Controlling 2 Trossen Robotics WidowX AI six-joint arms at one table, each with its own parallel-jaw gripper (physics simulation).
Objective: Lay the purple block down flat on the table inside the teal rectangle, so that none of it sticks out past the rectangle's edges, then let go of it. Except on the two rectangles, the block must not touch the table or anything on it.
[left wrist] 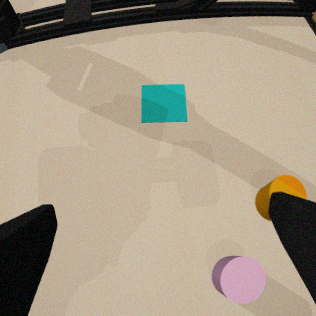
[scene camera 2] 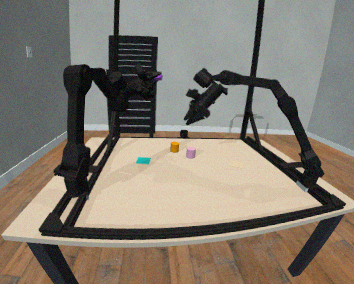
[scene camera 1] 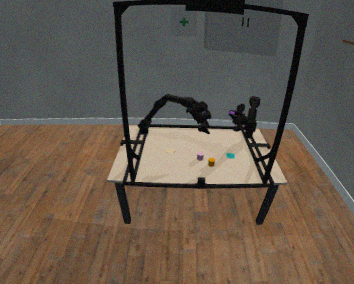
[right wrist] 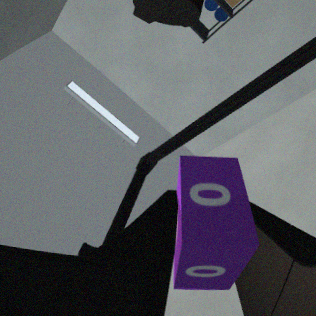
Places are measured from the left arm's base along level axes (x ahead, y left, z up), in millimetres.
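Where they show: left gripper, between the fingertips: (left wrist: 164,210) (scene camera 2: 185,122) (scene camera 1: 209,130); right gripper, between the fingertips: (scene camera 2: 161,74) (scene camera 1: 229,112) (right wrist: 198,201); left arm's base, origin of its link: (scene camera 2: 307,183) (scene camera 1: 144,132); right arm's base, origin of its link: (left wrist: 7,29) (scene camera 2: 78,191) (scene camera 1: 248,136).
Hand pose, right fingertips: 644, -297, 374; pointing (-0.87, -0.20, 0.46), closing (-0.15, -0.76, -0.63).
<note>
Things, the pixels of their top centre, and the offset from my right fingertips, as dx, dy, dz. "*": a spot on its surface instead.
- purple block, centre of its top: (right wrist: 164,237) (scene camera 2: 158,71) (scene camera 1: 232,110) +16, +6, +10
- teal rectangle, a spot on its surface: (left wrist: 164,103) (scene camera 2: 144,160) (scene camera 1: 230,155) * +66, +82, -392
- orange cylinder, centre of its top: (left wrist: 287,194) (scene camera 2: 175,143) (scene camera 1: 211,159) -81, -43, -348
- pink cylinder, centre of its top: (left wrist: 243,279) (scene camera 2: 191,148) (scene camera 1: 200,153) -162, +18, -347
- pale yellow rectangle, a spot on its surface: (scene camera 2: 235,164) (scene camera 1: 171,150) * -378, +94, -392
The purple block (scene camera 1: 232,113) (scene camera 2: 158,77) (right wrist: 215,225) is held high above the table between the fingers of my right gripper (scene camera 1: 235,115) (scene camera 2: 154,80). In the right wrist view two grey ring marks show on it. My left gripper (scene camera 1: 207,131) (scene camera 2: 188,122) (left wrist: 164,210) is open and empty, pointing down over the table. The teal rectangle (scene camera 1: 230,155) (scene camera 2: 143,160) (left wrist: 164,103) lies flat on the table, partly in shadow, with no object on it. It does not show in the right wrist view.
An orange cylinder (scene camera 1: 211,162) (scene camera 2: 174,147) (left wrist: 287,186) and a pink cylinder (scene camera 1: 200,157) (scene camera 2: 191,153) (left wrist: 243,280) stand close together beside the teal rectangle. A pale yellow rectangle (scene camera 1: 170,151) (scene camera 2: 235,164) lies on the pink cylinder's other side. Black frame posts (scene camera 1: 121,90) (scene camera 1: 291,90) rise from the table.
</note>
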